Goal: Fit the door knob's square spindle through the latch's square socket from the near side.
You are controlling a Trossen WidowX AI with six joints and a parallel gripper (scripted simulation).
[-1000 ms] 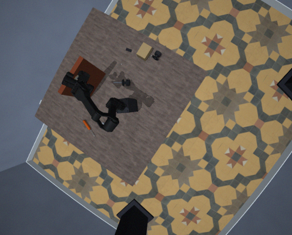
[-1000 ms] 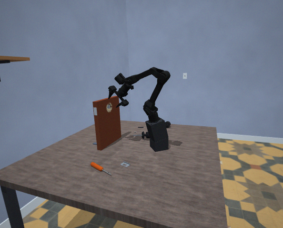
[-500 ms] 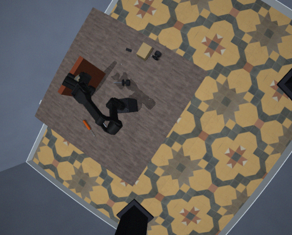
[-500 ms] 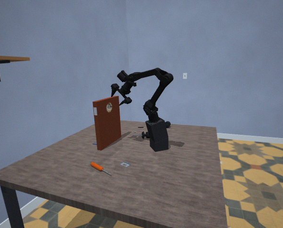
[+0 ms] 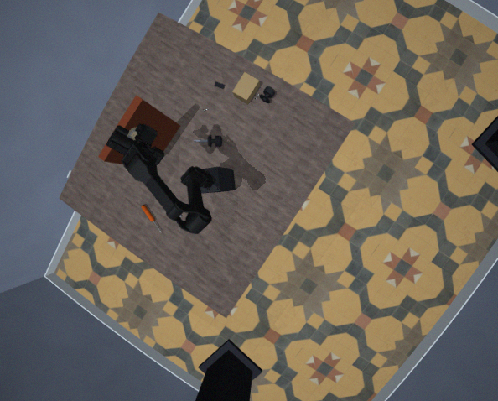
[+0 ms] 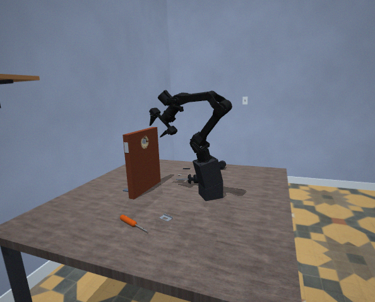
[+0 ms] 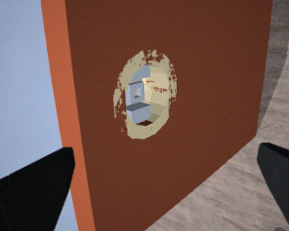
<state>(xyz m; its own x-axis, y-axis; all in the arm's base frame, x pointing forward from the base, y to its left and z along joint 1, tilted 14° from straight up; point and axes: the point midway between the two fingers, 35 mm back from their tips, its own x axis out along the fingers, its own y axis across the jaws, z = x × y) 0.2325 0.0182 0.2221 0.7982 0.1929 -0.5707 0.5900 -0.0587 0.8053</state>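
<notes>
Now: the grey latch 120 mm ahead of my hand, 90 mm below it and 20 mm to the left of it. Also, from my hand: small metal plate (390 mm below, 240 mm to the left, 210 mm behind); orange screwdriver (380 mm below, 370 mm to the left, 120 mm behind); white latch plate (170 mm to the left, 100 mm ahead, 90 mm below).
</notes>
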